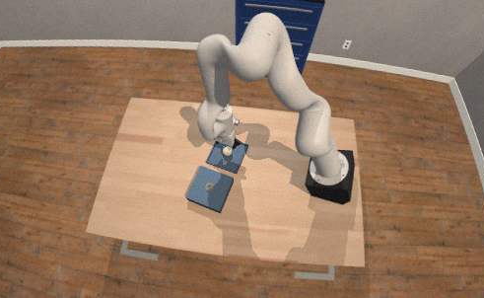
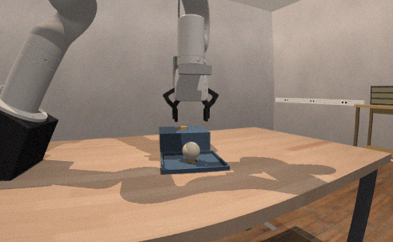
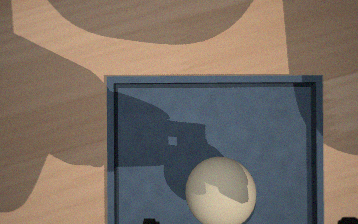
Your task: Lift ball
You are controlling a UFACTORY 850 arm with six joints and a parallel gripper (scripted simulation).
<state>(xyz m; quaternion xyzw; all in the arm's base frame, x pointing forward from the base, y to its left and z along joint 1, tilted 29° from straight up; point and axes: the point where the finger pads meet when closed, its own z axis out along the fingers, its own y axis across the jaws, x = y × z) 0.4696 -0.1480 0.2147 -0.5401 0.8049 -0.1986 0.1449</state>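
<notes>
Now: the cream ball 100 mm below my hand. The rest, counted from my hand: flat blue tray: 140 mm below.
</notes>
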